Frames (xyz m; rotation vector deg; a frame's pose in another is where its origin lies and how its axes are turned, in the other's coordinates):
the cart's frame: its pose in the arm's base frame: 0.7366 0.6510 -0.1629 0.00 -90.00 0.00
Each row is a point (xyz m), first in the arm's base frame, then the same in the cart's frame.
Working: the arm's base frame: its pose in the cart's frame: 0.1629 -0.6510 0.7366 0.00 90.00 0.00

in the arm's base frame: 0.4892 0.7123 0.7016
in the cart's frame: 0.8645 0.0613 0.2474
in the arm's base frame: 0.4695 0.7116 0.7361
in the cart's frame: 0.8990 0.0606 0.2671
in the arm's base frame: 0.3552 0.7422 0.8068
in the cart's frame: 0.9697 0.0912 0.3814
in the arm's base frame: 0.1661 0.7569 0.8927
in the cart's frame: 1.0556 0.1059 0.5705
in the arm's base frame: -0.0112 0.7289 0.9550
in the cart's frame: 1.1179 0.0779 0.7478
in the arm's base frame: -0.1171 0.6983 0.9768
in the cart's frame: 1.1397 0.0473 0.8537
